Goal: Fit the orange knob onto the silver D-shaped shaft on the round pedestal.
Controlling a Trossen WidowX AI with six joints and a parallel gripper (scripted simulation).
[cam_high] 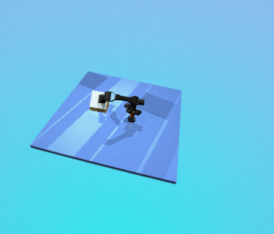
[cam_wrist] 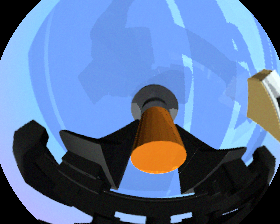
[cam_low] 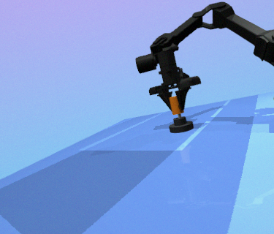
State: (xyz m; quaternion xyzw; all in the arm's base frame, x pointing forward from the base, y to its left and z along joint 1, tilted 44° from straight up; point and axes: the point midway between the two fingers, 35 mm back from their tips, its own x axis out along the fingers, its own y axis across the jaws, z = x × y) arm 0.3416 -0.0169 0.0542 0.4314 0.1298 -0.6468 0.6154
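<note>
My gripper tip is now 40 mm above the silver shaft. The rest, counted from my gripper tip: orange knob 30 mm above.
</note>
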